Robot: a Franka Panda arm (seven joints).
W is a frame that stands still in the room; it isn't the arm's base.
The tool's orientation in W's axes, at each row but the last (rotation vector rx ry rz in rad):
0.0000 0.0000 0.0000
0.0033 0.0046 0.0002
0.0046 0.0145 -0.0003
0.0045 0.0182 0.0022
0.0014 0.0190 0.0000
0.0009 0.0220 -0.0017
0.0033 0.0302 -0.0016
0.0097 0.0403 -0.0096
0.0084 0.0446 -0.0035
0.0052 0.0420 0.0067
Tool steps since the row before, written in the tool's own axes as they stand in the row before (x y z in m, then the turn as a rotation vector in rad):
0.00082 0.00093 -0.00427 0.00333 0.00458 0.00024
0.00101 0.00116 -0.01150 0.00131 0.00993 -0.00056
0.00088 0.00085 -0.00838 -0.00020 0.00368 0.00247
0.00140 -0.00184 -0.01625 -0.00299 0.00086 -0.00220
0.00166 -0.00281 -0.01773 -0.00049 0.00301 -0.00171
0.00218 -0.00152 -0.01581 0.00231 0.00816 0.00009
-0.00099 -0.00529 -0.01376 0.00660 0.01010 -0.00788
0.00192 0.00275 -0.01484 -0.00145 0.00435 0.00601
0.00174 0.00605 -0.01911 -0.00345 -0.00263 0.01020
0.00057 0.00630 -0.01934 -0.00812 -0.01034 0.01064
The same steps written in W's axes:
0.00082 0.00093 -0.00427 0.00333 0.00458 0.00024
0.00096 0.00120 -0.01150 0.00131 0.00993 -0.00053
0.00076 0.00089 -0.00839 -0.00016 0.00367 0.00249
0.00111 -0.00176 -0.01628 -0.00303 0.00086 -0.00214
0.00132 -0.00279 -0.01776 -0.00052 0.00301 -0.00170
0.00183 -0.00151 -0.01586 0.00233 0.00816 0.00005
-0.00141 -0.00524 -0.01374 0.00638 0.01012 -0.00804
0.00135 0.00288 -0.01488 -0.00116 0.00430 0.00610
0.00091 0.00621 -0.01912 -0.00300 -0.00270 0.01032
-0.00028 0.00640 -0.01931 -0.00760 -0.01045 0.01092

